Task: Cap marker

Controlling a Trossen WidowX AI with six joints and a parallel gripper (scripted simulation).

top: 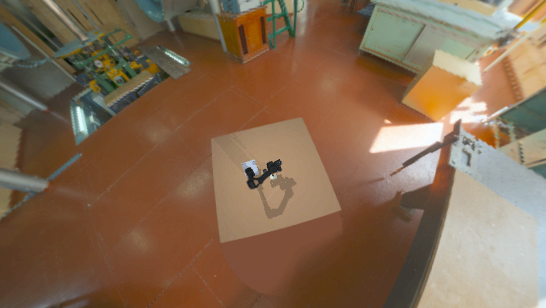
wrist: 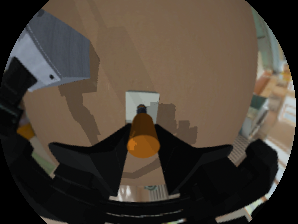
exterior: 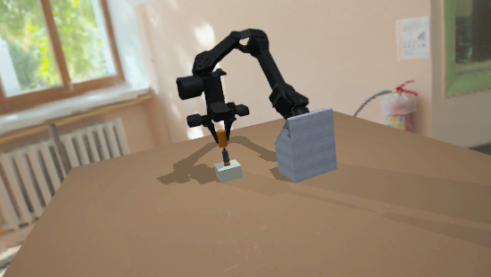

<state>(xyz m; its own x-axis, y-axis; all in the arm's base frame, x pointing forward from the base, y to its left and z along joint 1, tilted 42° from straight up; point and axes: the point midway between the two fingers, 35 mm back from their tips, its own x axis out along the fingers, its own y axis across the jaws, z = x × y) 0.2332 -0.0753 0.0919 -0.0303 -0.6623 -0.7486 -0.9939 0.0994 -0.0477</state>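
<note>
Right now my gripper tip is 100 mm above the grey holder block. The rest, counted from my gripper tip: orange cap 10 mm above.
</note>
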